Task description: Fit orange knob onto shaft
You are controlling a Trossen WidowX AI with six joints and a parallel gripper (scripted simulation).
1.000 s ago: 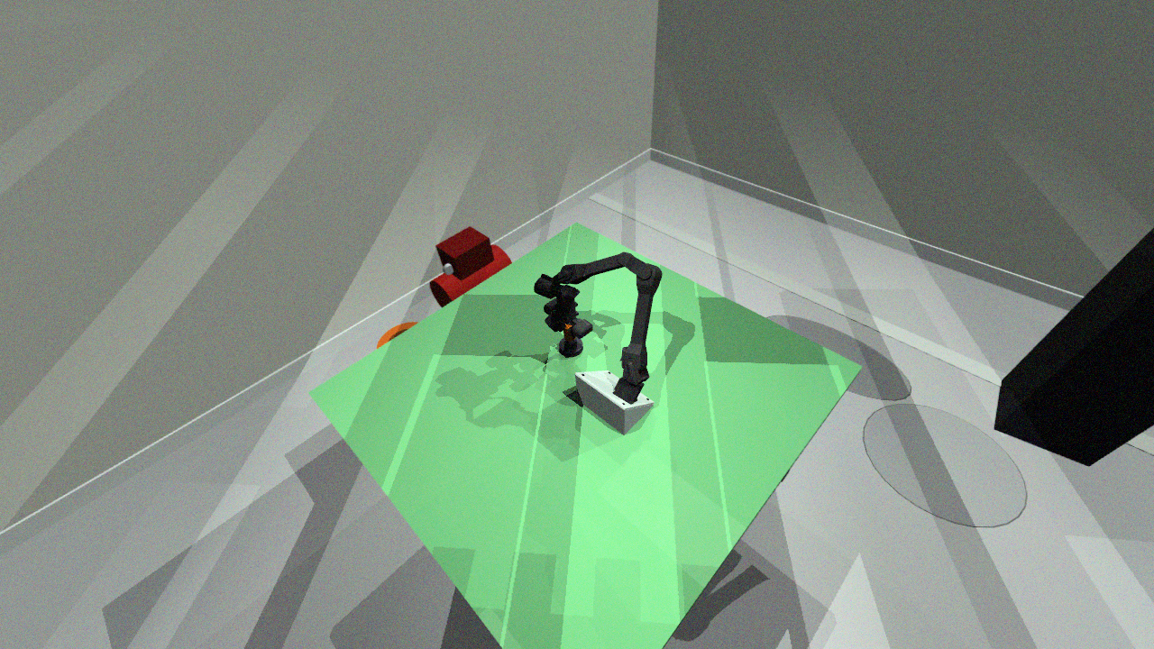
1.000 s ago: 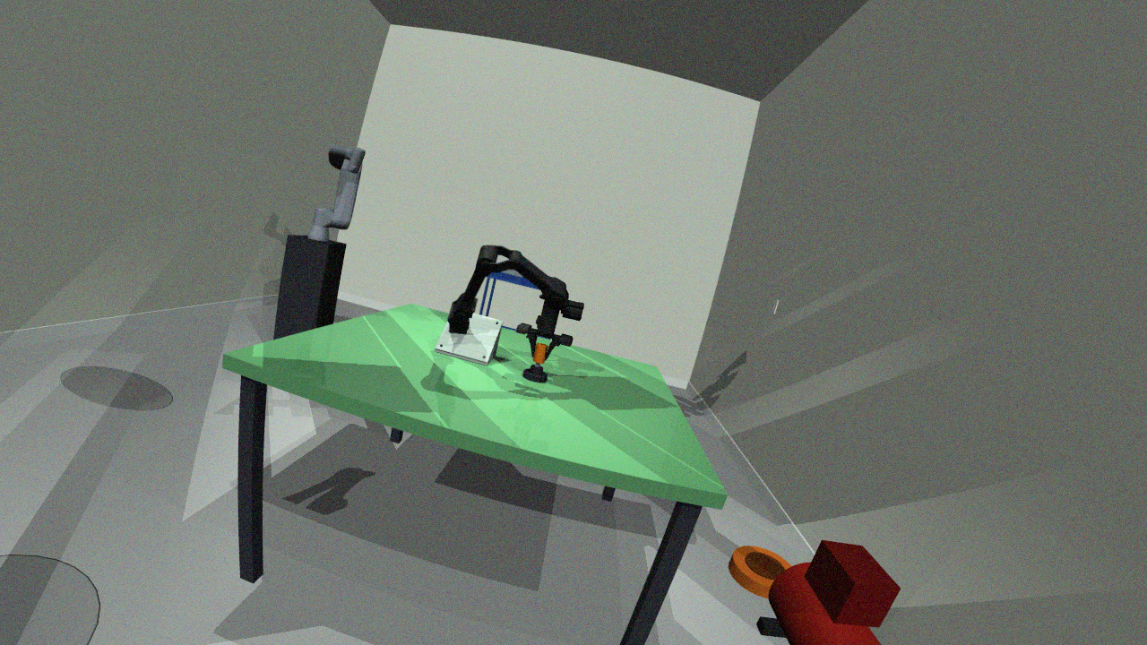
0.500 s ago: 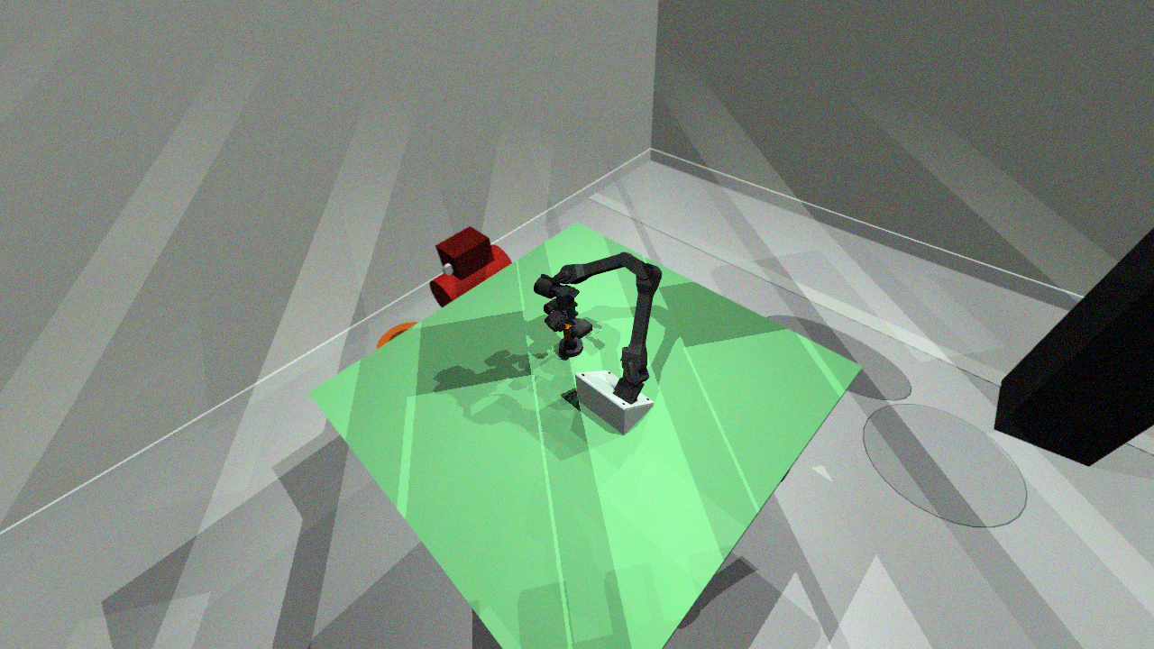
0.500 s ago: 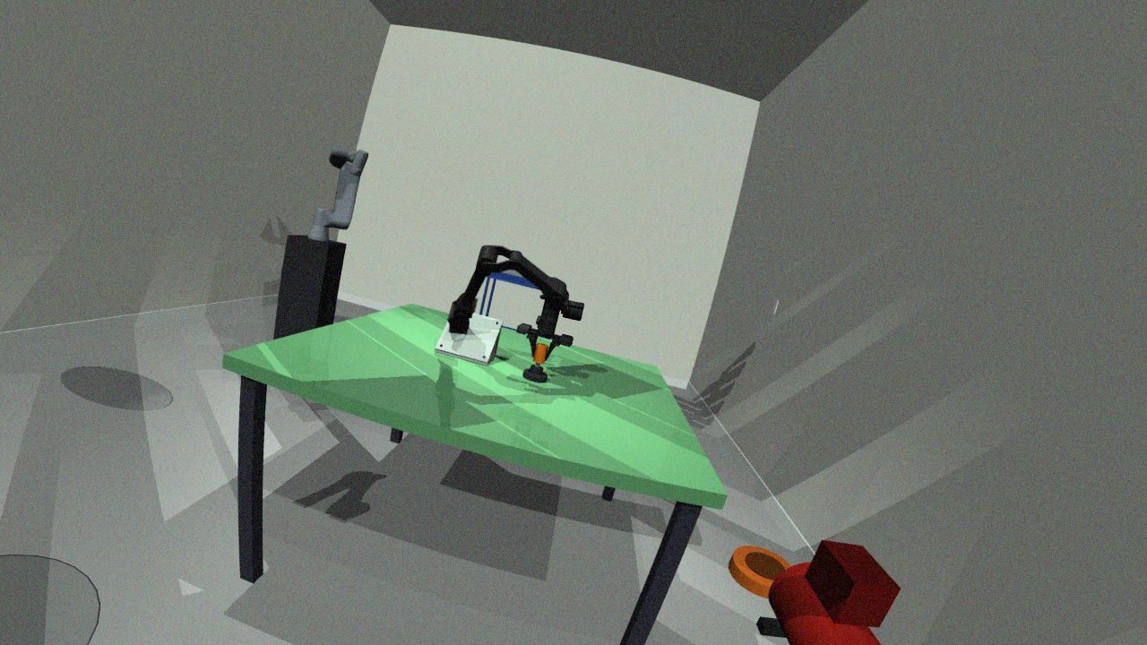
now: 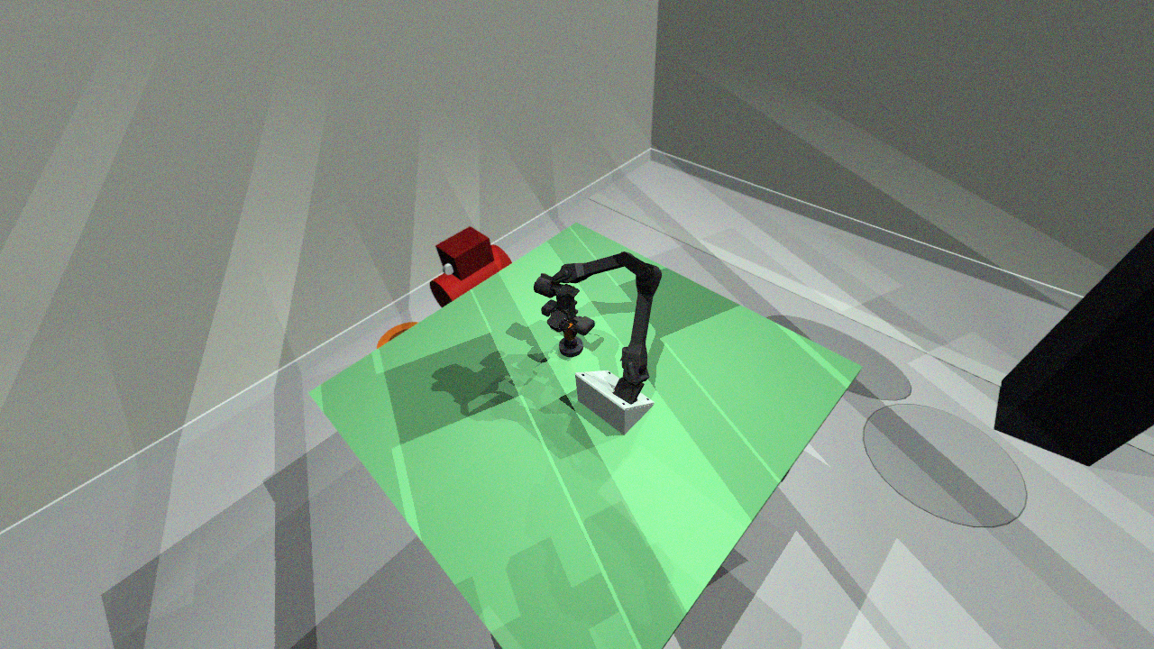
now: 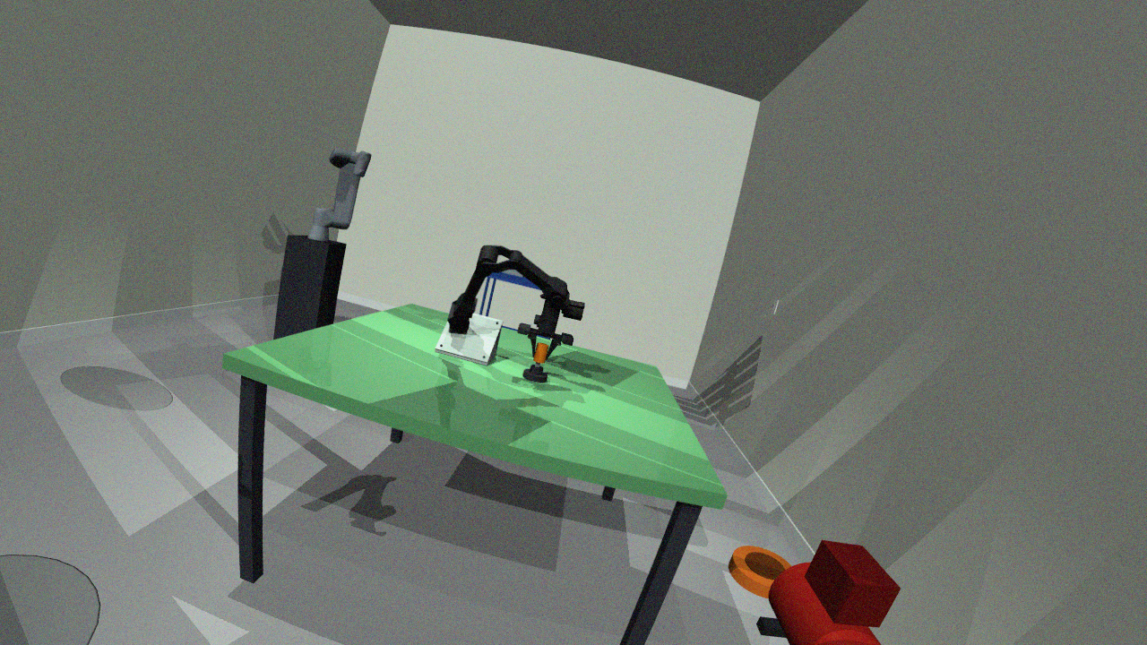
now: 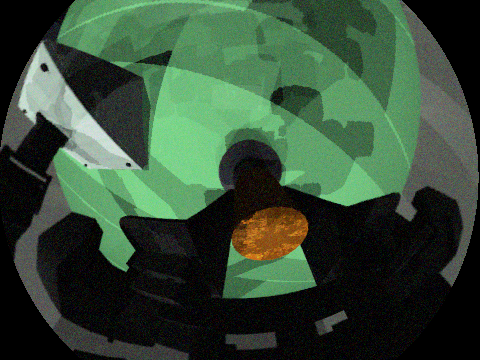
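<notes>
The orange knob is 3 cm above my gripper tip. The rest, counted from my gripper tip: dark round pedestal 4 cm below.
</notes>
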